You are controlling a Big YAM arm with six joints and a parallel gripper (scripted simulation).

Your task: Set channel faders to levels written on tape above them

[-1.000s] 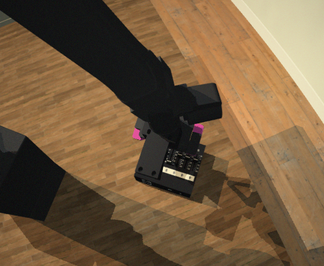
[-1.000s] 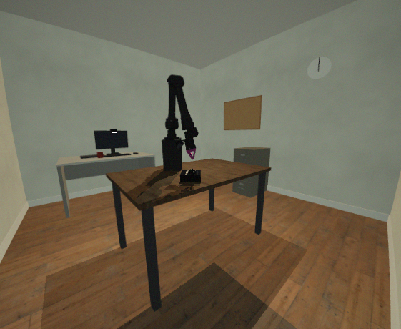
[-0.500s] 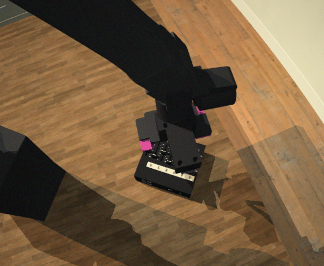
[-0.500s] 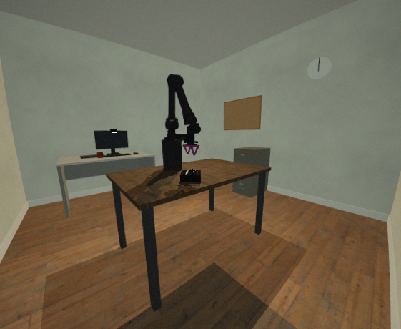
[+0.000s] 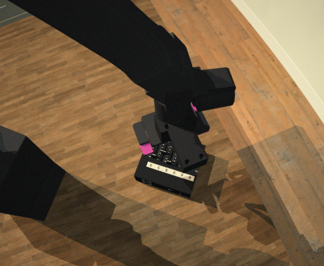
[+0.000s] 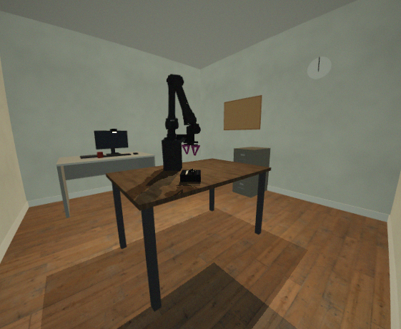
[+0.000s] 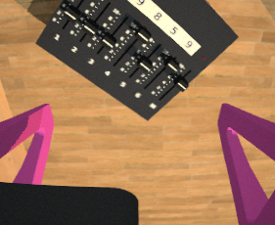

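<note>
Now: the channel 3 fader cap 3 cm ahead of my hand and 13 cm below it. Round my hand: channel 6 fader: 4 cm behind, 3 cm to the left, 13 cm below; then channel 5 fader cap: 1 cm behind, 3 cm to the left, 13 cm below; then channel 4 fader: 1 cm behind, 13 cm below.
</note>
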